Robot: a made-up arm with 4 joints.
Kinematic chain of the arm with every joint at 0, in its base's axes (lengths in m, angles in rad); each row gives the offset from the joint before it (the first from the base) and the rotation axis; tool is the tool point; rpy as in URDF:
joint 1: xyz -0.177 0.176 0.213 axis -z
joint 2: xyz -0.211 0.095 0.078 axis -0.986 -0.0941 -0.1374
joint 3: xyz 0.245 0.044 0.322 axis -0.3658 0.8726 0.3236
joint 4: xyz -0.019 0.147 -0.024 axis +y
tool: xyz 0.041 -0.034 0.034 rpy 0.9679 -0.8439 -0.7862
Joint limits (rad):
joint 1: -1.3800..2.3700
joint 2: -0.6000..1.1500
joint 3: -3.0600..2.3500
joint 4: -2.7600..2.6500
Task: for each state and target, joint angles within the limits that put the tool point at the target. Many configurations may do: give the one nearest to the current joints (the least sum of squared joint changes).
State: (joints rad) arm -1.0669 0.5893 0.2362 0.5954
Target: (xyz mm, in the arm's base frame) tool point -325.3 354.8 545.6
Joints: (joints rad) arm -0.7305 -0.0300 0.6377 1.0723
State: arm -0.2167 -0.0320 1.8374 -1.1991
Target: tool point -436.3 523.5 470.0
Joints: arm -0.5968 0.7708 1.8434 -1.2597
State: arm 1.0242 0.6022 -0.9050 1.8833
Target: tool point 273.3 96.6 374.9
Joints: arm 1.4672 1.0592 -1.0557 1.8490
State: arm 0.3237 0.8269 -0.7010 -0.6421
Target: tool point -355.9 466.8 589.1
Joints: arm -0.5535 0.3025 -0.4591 -1.2446
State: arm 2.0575 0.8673 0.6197 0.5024
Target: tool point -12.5 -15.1 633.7
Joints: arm 2.1784 -0.0183 -0.1776 0.0707
